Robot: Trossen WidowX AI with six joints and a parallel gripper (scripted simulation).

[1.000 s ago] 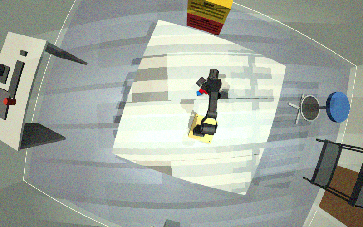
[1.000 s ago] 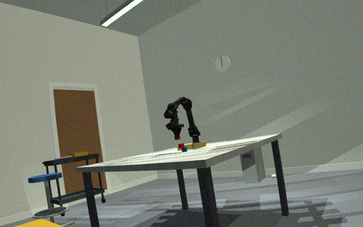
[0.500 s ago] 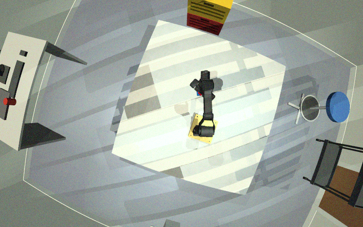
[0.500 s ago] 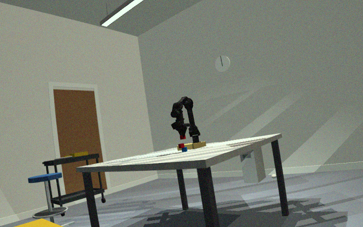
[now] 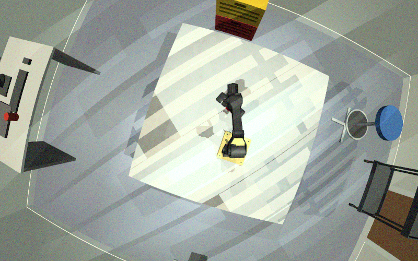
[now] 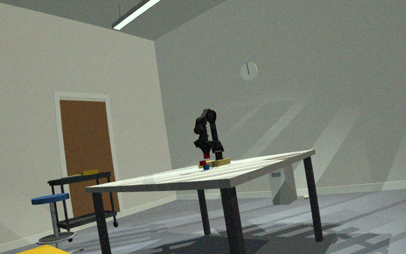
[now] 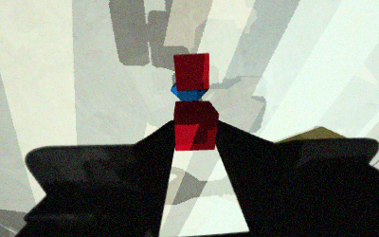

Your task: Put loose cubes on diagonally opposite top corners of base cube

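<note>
My gripper tip is 20 mm short of the blue base cube, 10 mm to the left of it and 80 mm above it.
</note>
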